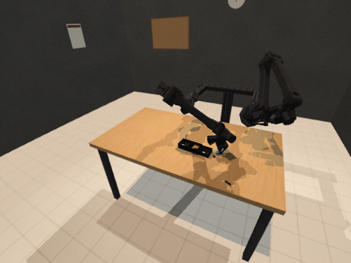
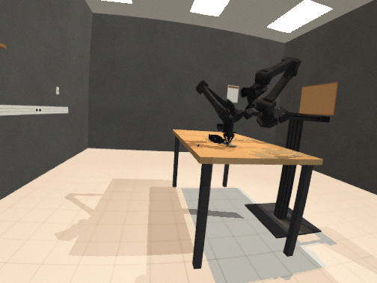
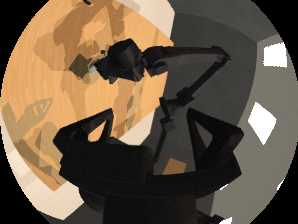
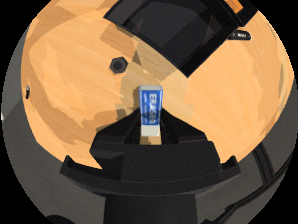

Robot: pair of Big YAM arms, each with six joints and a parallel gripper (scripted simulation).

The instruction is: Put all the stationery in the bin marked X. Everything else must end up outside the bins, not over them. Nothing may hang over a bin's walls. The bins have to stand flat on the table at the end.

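Now: right hand 40 mm short of the black bin unit, 190 mm to the left of it and 10 mm below it. From my right hand the other things lie so: orange item 30 mm ahead, 190 mm to the right; then blue item right at my right hand.
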